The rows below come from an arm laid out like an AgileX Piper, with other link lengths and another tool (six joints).
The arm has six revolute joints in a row. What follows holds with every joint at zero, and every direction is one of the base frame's. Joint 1 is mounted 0.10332 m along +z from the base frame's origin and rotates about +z. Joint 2 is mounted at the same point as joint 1 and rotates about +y. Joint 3 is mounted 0.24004 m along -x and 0.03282 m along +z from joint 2 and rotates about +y. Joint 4 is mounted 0.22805 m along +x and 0.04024 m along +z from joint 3 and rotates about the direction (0.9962, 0, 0.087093). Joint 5 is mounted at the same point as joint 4 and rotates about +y. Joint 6 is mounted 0.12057 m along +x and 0.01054 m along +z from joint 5 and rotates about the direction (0.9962, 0, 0.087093). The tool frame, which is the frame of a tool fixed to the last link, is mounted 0.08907 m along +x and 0.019 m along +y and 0.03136 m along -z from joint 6; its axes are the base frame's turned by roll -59.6, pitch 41.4 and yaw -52.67 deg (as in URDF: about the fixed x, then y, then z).
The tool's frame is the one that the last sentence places.
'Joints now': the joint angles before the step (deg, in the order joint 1, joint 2, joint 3, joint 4, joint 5, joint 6). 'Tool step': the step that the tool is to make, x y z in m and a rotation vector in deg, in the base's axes. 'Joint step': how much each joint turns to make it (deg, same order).
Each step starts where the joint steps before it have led.
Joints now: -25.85, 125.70, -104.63, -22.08, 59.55, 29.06
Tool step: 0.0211, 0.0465, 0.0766, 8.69, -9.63, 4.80
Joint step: 0.69, -7.45, -6.63, 15.30, 7.30, -8.97
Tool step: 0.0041, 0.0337, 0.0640, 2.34, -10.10, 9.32
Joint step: 0.00, -8.69, 0.28, 10.65, 0.00, -9.85
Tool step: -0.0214, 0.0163, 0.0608, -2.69, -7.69, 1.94
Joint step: 0.01, -11.00, 3.04, 1.92, 0.00, -1.91
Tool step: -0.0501, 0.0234, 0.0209, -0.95, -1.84, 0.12
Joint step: -0.02, -14.14, 12.10, 0.03, -0.01, -0.17
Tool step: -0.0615, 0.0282, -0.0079, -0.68, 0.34, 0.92
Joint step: 0.03, -15.99, 16.12, -0.02, 0.00, -1.16
